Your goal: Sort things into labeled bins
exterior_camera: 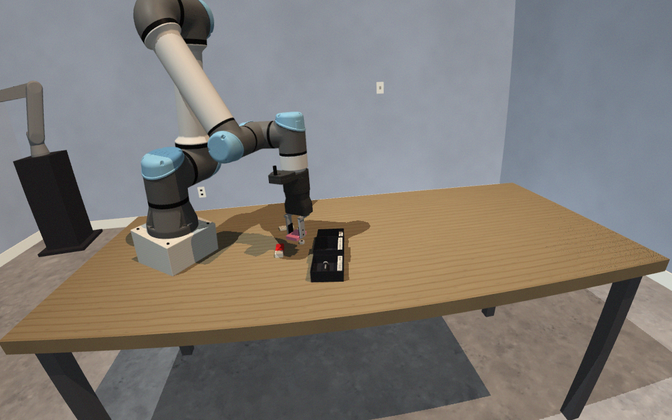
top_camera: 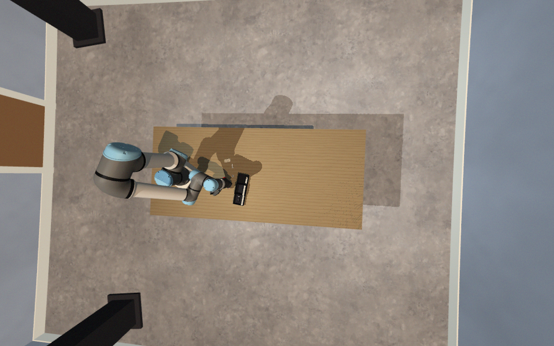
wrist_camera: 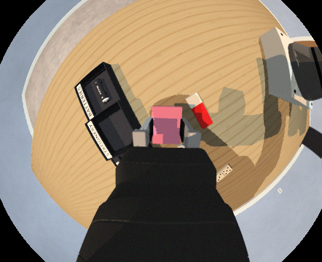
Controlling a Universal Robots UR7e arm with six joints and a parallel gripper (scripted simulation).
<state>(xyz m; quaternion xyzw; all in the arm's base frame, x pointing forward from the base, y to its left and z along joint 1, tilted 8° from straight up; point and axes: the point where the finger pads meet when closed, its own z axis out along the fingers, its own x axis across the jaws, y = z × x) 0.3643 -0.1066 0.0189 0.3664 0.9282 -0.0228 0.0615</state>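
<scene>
Now: hand 80 mm short of the black bin tray, 50 mm to the left of it and 60 mm above it. Also, from my hand: red block (50 mm behind, 20 mm to the left, 70 mm below); hex nut (20 mm ahead, 70 mm to the left, 70 mm below); pink eraser (10 mm below).
</scene>
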